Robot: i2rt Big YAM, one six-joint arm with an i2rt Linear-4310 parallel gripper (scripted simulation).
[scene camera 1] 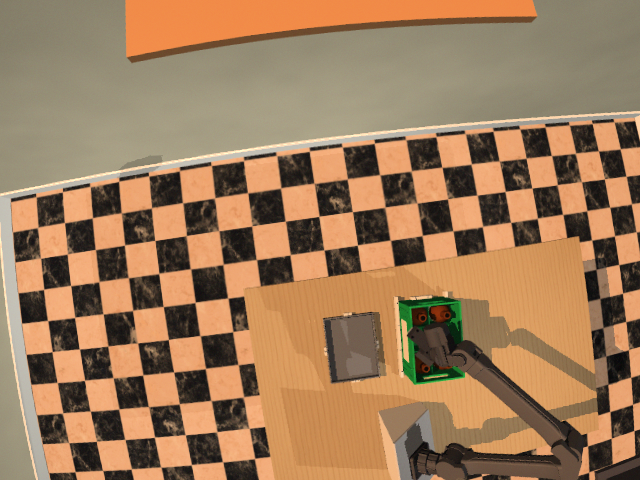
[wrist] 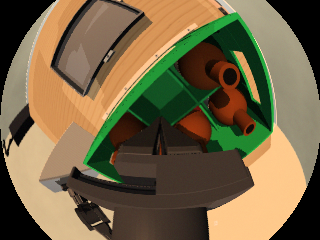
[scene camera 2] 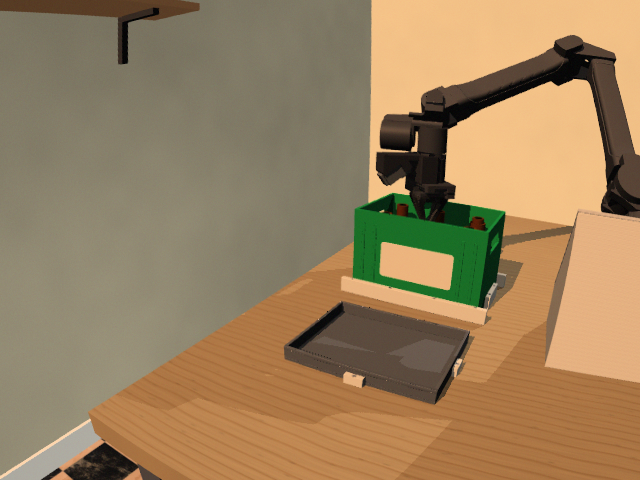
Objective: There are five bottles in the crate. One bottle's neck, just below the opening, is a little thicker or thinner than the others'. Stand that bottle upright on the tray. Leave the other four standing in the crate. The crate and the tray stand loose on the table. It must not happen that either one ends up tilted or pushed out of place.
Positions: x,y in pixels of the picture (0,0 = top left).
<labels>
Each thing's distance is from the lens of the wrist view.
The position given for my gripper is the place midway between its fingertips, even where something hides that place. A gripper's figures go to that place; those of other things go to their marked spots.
my gripper (wrist: 160,121): 0.13 m
green crate (wrist: 165,97): 0.26 m
bottle (wrist: 205,63): 0.13 m
The marked spots on the bottle and the green crate are 0.16 m apart.
</labels>
